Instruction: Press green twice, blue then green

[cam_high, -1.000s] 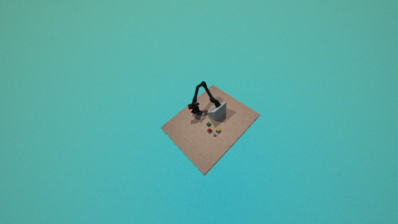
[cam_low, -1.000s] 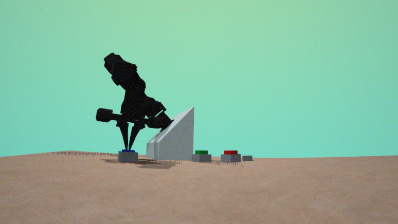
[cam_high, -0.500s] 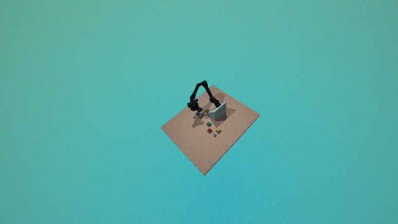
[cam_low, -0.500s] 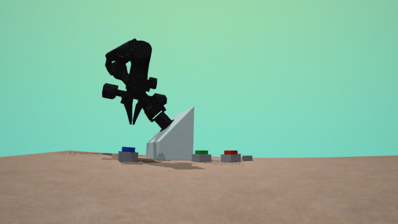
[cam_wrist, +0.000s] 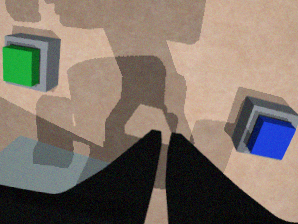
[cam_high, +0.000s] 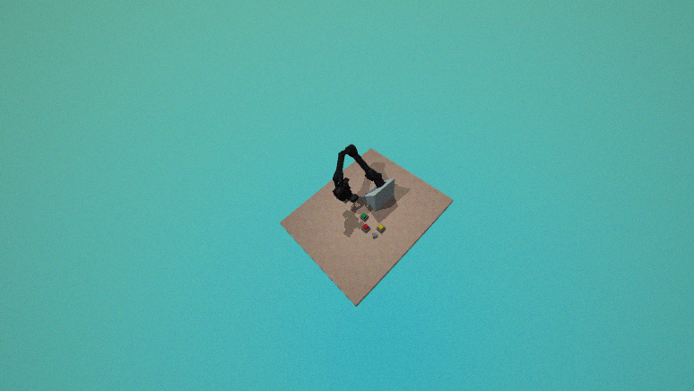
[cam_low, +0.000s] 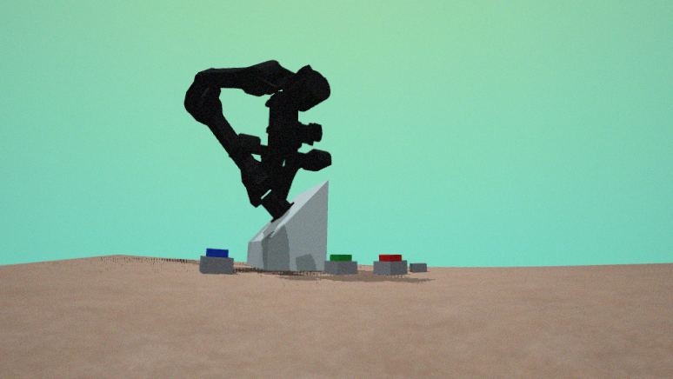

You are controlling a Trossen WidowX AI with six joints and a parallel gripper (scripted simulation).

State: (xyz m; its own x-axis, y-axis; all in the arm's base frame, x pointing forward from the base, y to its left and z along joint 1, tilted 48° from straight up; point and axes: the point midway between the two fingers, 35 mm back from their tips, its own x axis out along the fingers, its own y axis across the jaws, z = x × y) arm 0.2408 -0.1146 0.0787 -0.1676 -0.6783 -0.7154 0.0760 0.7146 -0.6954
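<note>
Now: the green button 14 cm to the left of my gripper tip and 10 cm below it. From my gripper tip the other things lie so: red button 7 cm ahead, 21 cm to the left, 10 cm below; yellow button 1 cm ahead, 30 cm to the left, 10 cm below; blue button 4 cm behind, 9 cm to the right, 10 cm below.
</note>
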